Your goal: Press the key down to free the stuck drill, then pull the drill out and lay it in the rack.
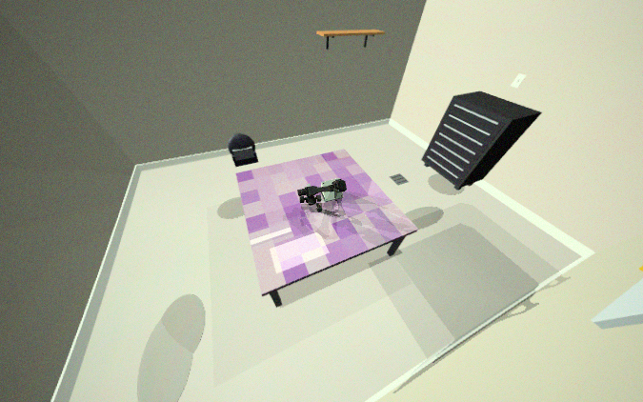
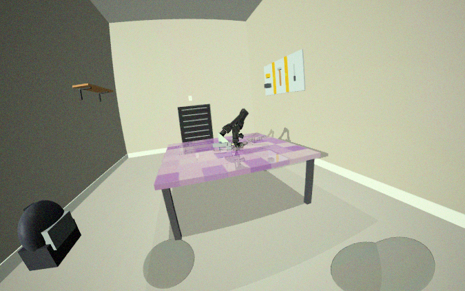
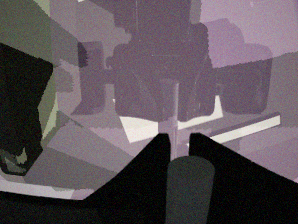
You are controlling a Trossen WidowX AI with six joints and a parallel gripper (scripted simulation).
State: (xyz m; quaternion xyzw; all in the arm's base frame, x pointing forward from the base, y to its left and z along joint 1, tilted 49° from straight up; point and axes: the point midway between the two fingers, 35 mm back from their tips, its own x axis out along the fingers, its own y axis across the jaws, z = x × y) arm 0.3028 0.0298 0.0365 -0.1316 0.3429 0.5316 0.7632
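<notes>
Right now the dark olive block is 6 cm to the left of my gripper tip and 6 cm behind it. From my gripper tip the other things lie so: grey fixture: 12 cm to the right, 5 cm behind, 3 cm above.
</notes>
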